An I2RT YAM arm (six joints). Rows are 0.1 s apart.
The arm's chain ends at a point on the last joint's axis. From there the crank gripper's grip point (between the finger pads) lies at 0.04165 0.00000 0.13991 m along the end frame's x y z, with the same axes.
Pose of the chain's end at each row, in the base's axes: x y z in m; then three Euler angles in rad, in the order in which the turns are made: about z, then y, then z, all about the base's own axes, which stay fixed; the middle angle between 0 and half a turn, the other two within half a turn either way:
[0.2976, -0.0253, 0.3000, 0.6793, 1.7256, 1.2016]
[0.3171, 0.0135, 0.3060, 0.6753, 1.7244, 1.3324]
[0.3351, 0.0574, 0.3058, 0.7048, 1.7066, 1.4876]
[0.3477, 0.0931, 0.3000, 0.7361, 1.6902, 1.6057]
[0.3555, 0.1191, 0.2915, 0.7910, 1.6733, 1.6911]
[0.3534, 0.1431, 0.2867, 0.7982, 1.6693, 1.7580]
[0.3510, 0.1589, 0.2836, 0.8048, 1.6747, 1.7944]
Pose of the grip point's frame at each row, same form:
[0.3213, 0.1084, 0.2464, 0.6793, 1.7256, 1.2016]
[0.3233, 0.1492, 0.2525, 0.6753, 1.7244, 1.3324]
[0.3194, 0.1935, 0.2554, 0.7048, 1.7066, 1.4876]
[0.3150, 0.2273, 0.2527, 0.7361, 1.6902, 1.6057]
[0.3098, 0.2507, 0.2481, 0.7910, 1.6733, 1.6911]
[0.2987, 0.2715, 0.2440, 0.7982, 1.6693, 1.7580]
[0.2915, 0.2850, 0.2404, 0.8048, 1.6747, 1.7944]

